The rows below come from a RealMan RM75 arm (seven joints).
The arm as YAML. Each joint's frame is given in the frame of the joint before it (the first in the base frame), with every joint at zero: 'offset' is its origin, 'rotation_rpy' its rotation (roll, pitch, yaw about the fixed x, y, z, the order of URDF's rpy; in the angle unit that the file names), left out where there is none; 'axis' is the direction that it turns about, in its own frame. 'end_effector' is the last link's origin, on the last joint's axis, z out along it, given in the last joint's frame.
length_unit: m
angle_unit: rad
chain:
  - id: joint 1
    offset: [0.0, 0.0, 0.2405]
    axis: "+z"
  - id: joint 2
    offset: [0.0, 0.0, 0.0]
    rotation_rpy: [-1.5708, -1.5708, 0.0]
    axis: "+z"
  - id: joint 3
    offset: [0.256, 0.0, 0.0]
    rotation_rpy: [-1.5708, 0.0, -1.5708]
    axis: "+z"
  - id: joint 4
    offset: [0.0, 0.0, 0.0]
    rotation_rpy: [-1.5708, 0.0, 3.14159]
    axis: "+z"
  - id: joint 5
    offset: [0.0, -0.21, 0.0]
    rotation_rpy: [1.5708, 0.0, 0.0]
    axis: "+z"
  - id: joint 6
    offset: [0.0, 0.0, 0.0]
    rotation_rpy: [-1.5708, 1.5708, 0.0]
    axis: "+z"
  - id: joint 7
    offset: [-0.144, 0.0, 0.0]
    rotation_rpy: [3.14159, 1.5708, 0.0]
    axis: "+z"
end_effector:
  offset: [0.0, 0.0, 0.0]
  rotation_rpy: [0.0, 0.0, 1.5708]
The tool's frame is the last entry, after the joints.
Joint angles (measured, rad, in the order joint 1, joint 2, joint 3, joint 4, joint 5, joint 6, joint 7), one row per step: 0.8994, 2.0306, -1.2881, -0.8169, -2.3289, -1.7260, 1.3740; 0.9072, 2.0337, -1.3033, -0.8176, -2.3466, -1.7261, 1.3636; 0.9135, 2.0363, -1.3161, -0.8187, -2.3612, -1.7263, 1.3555; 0.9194, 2.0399, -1.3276, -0.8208, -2.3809, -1.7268, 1.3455; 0.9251, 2.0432, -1.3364, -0.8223, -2.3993, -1.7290, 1.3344; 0.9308, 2.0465, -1.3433, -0.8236, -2.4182, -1.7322, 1.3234; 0.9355, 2.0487, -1.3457, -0.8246, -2.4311, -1.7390, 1.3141; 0.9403, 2.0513, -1.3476, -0.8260, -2.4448, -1.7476, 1.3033; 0.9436, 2.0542, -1.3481, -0.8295, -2.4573, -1.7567, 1.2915; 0.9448, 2.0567, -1.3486, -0.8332, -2.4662, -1.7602, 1.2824; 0.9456, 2.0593, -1.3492, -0.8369, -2.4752, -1.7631, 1.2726; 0.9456, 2.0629, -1.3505, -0.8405, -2.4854, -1.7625, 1.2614; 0.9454, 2.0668, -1.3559, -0.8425, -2.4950, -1.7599, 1.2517; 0.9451, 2.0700, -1.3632, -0.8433, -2.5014, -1.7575, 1.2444
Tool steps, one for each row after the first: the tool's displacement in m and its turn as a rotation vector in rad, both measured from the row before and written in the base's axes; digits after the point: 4 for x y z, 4 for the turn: -0.0004, -0.0003, -0.0018, -0.0114, -0.0236, 0.0271; -0.0004, -0.0002, -0.0014, -0.0093, -0.0196, 0.0224; 0.0000, -0.0002, -0.0013, -0.0091, -0.0224, 0.0248; 0.0000, -0.0002, -0.0009, -0.0098, -0.0196, 0.0232; 0.0000, -0.0001, -0.0006, -0.0097, -0.0190, 0.0218; -0.0003, -0.0004, 0.0000, -0.0102, -0.0119, 0.0147; -0.0004, -0.0006, 0.0001, -0.0122, -0.0120, 0.0156; -0.0005, -0.0007, 0.0002, -0.0119, -0.0090, 0.0156; -0.0003, -0.0003, -0.0001, -0.0060, -0.0051, 0.0127; -0.0002, -0.0003, -0.0001, -0.0059, -0.0049, 0.0131; 0.0001, -0.0001, -0.0007, -0.0044, -0.0047, 0.0153; 0.0004, -0.0004, -0.0013, -0.0052, -0.0072, 0.0151; 0.0004, -0.0007, -0.0014, -0.0060, -0.0068, 0.0122
